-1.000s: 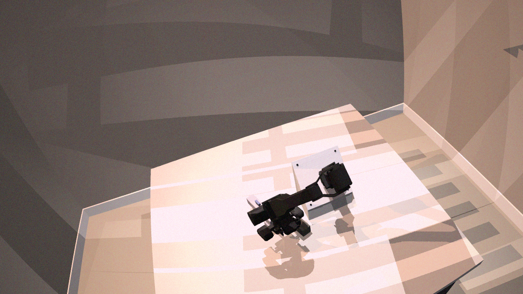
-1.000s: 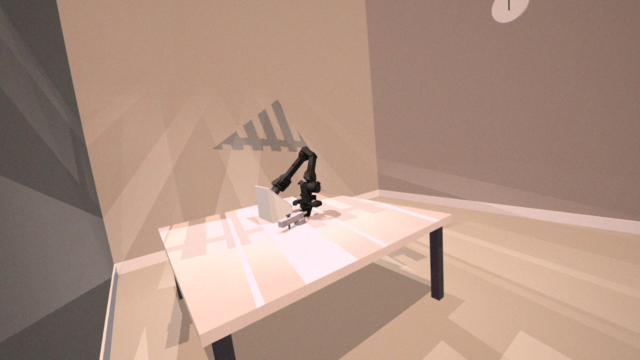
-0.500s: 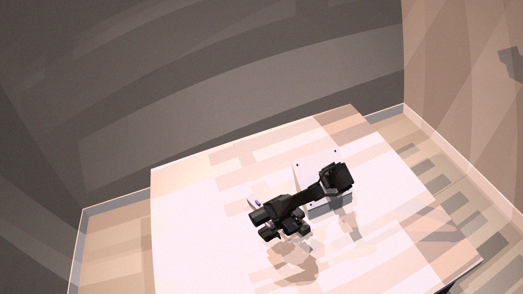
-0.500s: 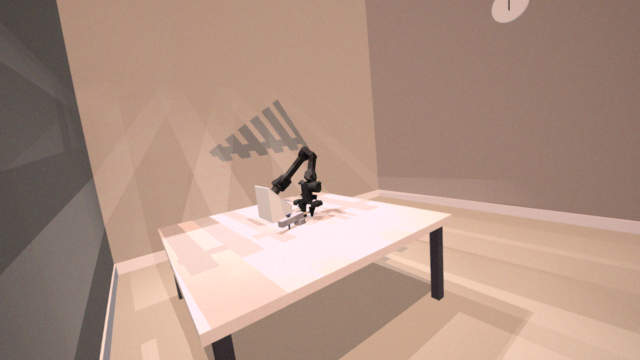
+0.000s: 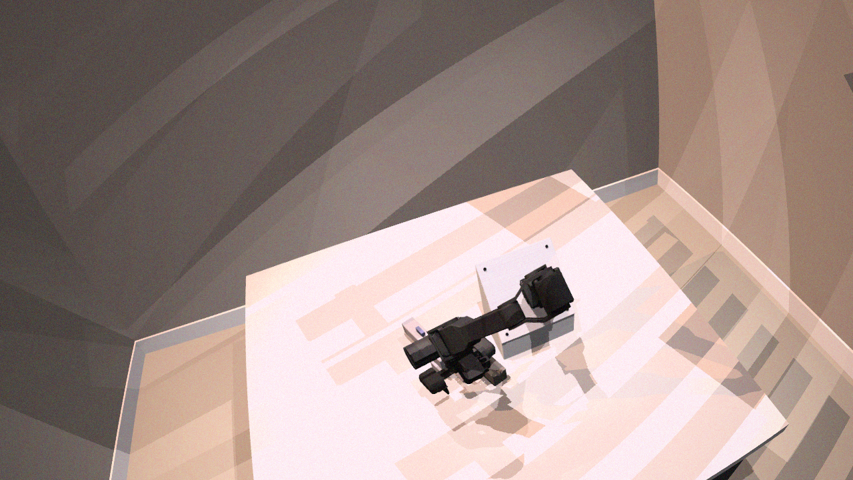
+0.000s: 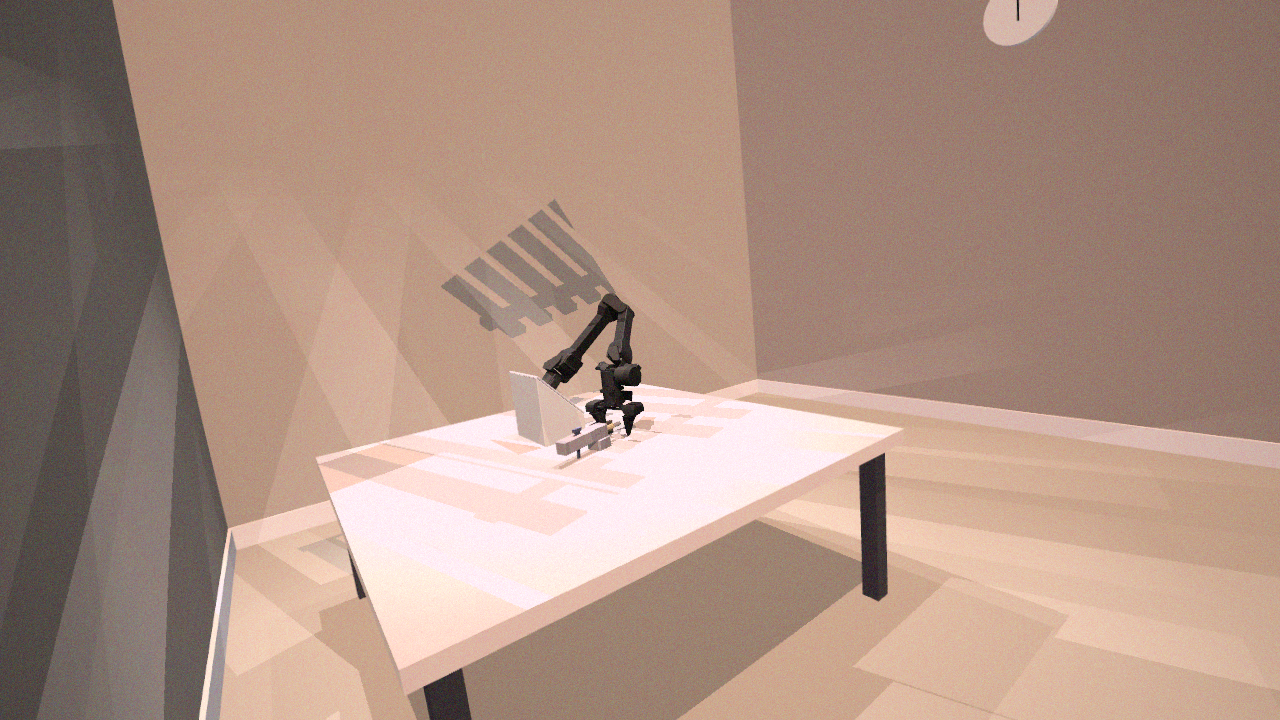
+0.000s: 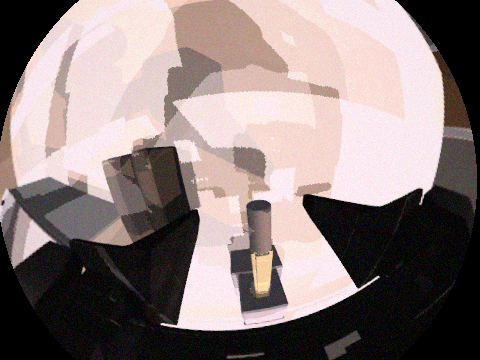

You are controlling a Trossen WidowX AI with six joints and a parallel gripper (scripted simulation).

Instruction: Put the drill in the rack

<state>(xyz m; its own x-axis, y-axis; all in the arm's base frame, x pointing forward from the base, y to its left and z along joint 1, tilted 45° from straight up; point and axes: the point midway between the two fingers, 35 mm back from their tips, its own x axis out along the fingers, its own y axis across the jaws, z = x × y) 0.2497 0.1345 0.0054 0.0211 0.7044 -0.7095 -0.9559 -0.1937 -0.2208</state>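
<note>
Right now the drill is 10 mm ahead of my gripper tip, 40 mm to the right of it and 30 mm above it. Round my gripper tip: blue key: 50 mm ahead, 160 mm to the right, 40 mm above; grey sleeve fixture: 40 mm ahead, 140 mm to the right, 30 mm above.
</note>
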